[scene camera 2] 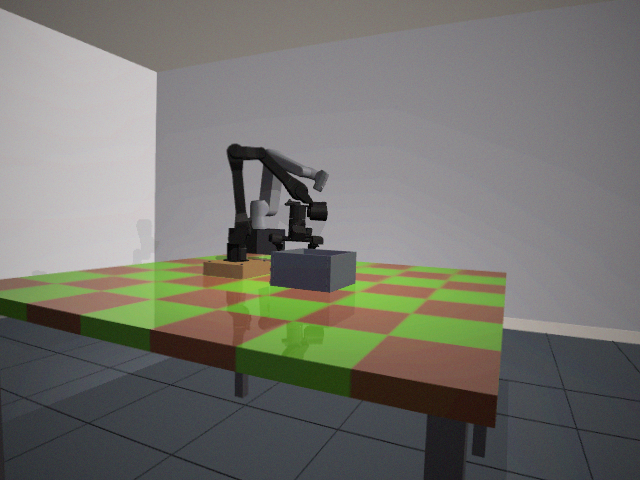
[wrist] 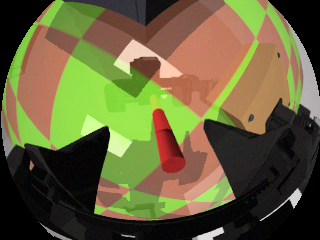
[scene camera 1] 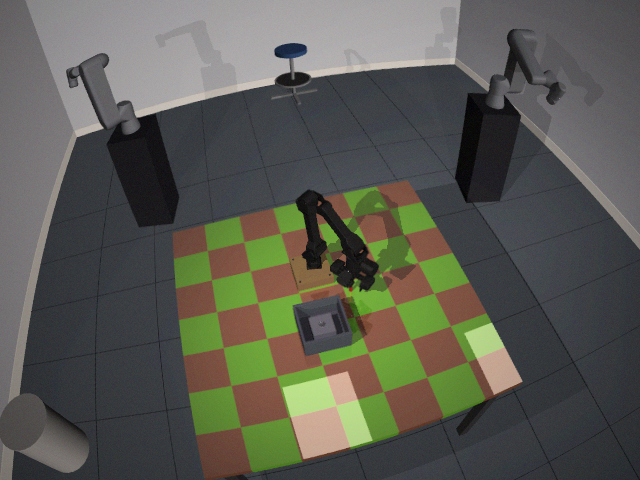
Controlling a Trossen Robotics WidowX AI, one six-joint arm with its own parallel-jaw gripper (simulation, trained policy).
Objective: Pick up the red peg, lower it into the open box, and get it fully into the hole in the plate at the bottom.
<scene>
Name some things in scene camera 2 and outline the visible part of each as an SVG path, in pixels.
My gripper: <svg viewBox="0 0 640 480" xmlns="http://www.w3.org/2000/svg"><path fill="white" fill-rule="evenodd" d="M269 235L269 242L276 245L278 251L283 251L282 241L310 242L308 249L315 249L319 247L318 244L323 245L324 241L321 236L311 236L312 228L306 228L305 220L289 219L288 236L272 233Z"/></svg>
A grey box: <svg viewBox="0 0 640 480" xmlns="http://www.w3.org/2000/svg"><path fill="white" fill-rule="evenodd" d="M271 252L270 286L330 293L356 283L357 252L307 248Z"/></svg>
</scene>
